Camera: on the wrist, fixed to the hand. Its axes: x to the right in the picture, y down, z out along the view.
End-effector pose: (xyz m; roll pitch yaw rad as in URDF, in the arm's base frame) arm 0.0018 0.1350 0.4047 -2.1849 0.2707 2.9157
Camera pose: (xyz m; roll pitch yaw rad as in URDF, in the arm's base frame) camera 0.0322 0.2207 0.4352 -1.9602 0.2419 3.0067
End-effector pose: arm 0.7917 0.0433 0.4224 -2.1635 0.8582 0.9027
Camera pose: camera 0.8672 -0.0077 0.4523 -1.8653 0.8243 1.0321
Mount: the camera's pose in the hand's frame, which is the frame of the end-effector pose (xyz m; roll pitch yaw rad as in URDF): -0.0182 0.0303 -0.0891 0.2037 -0.0562 -0.0737
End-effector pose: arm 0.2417 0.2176 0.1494 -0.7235 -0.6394 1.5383
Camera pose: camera 0.2792 0.2536 0.0689 -0.5066 -0.7302 1.5143
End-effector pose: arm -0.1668 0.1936 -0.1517 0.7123 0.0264 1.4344
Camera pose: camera -0.2499 0.1854 -0.1988 0.9112 0.0318 1.3419
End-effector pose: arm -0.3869 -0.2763 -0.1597 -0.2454 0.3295 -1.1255
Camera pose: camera -0.4004 -0.2300 -0.2426 -0.0610 0.2565 -1.1852
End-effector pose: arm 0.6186 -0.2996 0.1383 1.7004 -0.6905 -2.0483
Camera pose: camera 0.7122 -0.3024 0.1587 1.9362 -0.6094 -2.1047
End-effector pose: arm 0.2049 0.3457 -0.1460 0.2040 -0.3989 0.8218
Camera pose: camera 0.1800 0.3890 -0.2278 0.4431 -0.4375 0.7296
